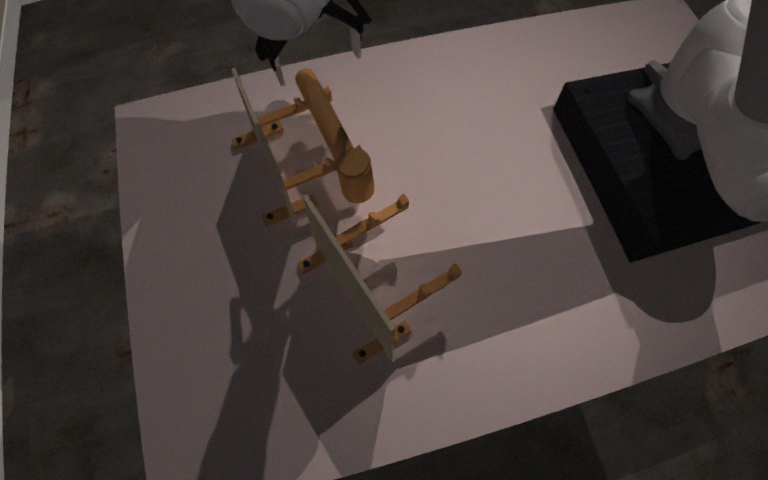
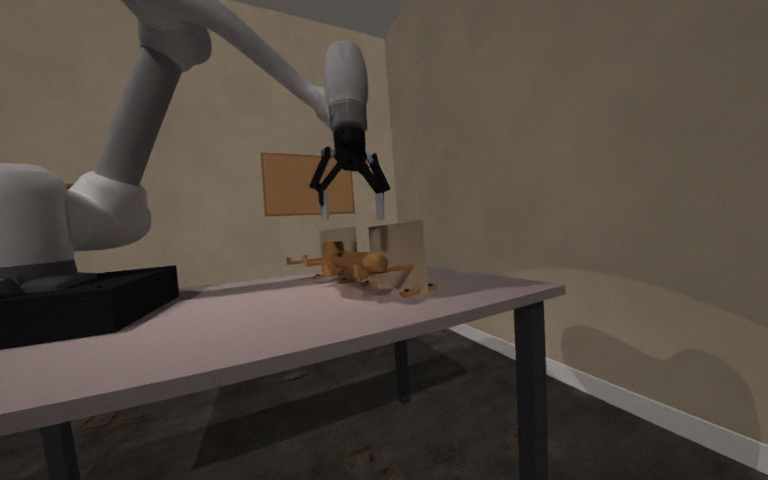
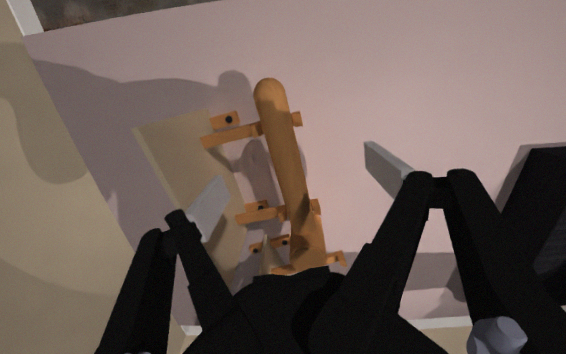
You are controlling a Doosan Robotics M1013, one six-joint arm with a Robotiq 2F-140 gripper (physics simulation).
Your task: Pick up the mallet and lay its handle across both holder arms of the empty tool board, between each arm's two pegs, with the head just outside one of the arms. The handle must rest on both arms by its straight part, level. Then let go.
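Seen in the pictures: gripper, fingertip midpoint: (image 1: pixel 319 66) (image 2: pixel 354 219) (image 3: pixel 292 171); arm's base, link origin: (image 1: pixel 683 114) (image 2: pixel 28 289).
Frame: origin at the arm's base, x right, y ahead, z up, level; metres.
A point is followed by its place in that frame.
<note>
The orange mallet (image 1: pixel 325 116) {x 0.270, y 0.681, z 0.024 m} (image 2: pixel 362 261) {x 0.360, y 0.657, z 0.006 m} (image 3: pixel 282 145) {x 0.327, y 0.676, z 0.024 m} lies with its handle across both arms of the rear tool board (image 1: pixel 263 141) {x 0.216, y 0.810, z 0.092 m} (image 2: pixel 410 249) {x 0.351, y 0.805, z 0.020 m} (image 3: pixel 175 155) {x 0.355, y 0.805, z 0.057 m}. Its head (image 1: pixel 357 185) {x 0.106, y 0.686, z 0.025 m} (image 2: pixel 330 261) {x 0.160, y 0.658, z -0.003 m} (image 3: pixel 307 245) {x 0.166, y 0.675, z 0.049 m} is just outside the arm nearer the other board. The empty tool board (image 1: pixel 352 275) {x -0.068, y 0.767, z 0.088 m} (image 2: pixel 339 233) {x -0.012, y 0.767, z 0.081 m} stands beside it. Its two arms, the nearer-to-mallet arm (image 1: pixel 389 211) {x 0.052, y 0.649, z -0.010 m} and the far arm (image 1: pixel 407 301) {x -0.114, y 0.693, z -0.010 m}, each have two pegs and bear nothing. My gripper (image 1: pixel 318 61) {x 0.320, y 0.666, z 0.104 m} (image 2: pixel 352 209) {x 0.320, y 0.666, z 0.104 m} (image 3: pixel 292 171) {x 0.320, y 0.666, z 0.104 m} is open and empty, above the mallet and apart from it.
Both boards stand on the pinkish table (image 1: pixel 453 124) {x 0.223, y 0.415, z -0.092 m} (image 2: pixel 254 328) {x 0.346, y 0.429, z -0.093 m} (image 3: pixel 425 75) {x 0.359, y 0.416, z -0.093 m} on small orange feet. The robot's black base block (image 1: pixel 600 164) {x -0.018, y 0.220, z -0.029 m} (image 2: pixel 135 300) {x 0.082, y 0.204, z -0.047 m} is across the table from the boards. Both panels rise behind their arms.
</note>
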